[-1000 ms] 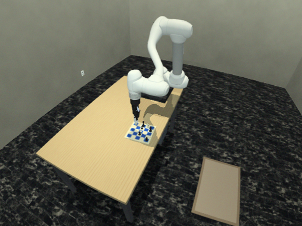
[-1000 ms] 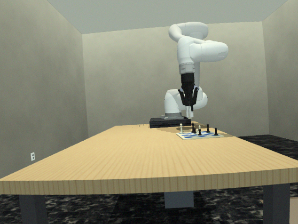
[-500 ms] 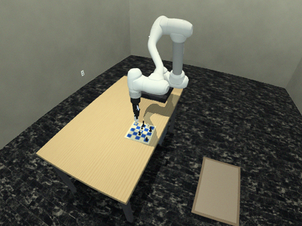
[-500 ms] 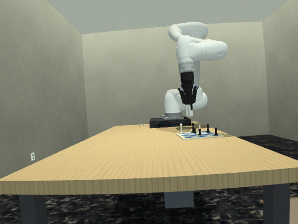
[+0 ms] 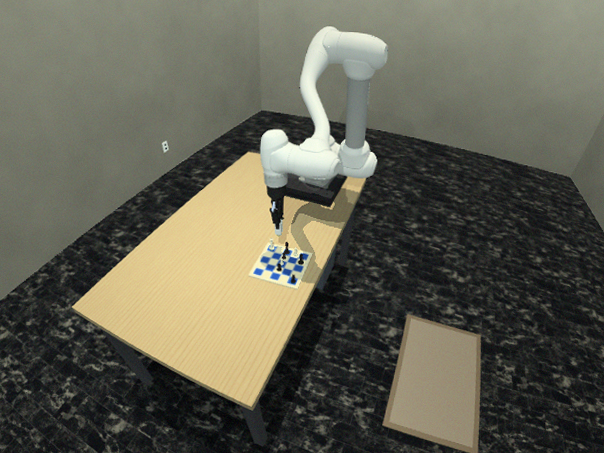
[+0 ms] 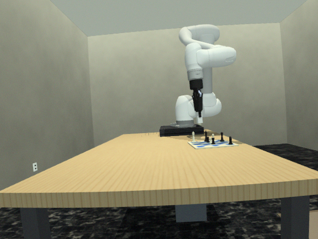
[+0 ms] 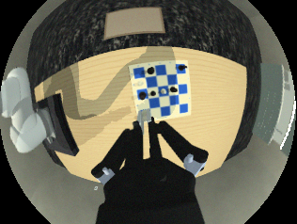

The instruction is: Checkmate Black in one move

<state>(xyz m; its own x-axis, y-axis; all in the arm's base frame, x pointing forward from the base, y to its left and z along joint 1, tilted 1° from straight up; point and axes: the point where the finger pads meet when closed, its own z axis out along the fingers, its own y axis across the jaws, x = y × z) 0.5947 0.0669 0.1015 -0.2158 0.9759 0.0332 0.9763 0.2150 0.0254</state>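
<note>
Now: the black piece 10 mm behind my hand, 30 mm to the left of it and 110 mm below it. From my hand the other things lie so: chessboard (70 mm ahead, 50 mm to the left, 150 mm below).
</note>
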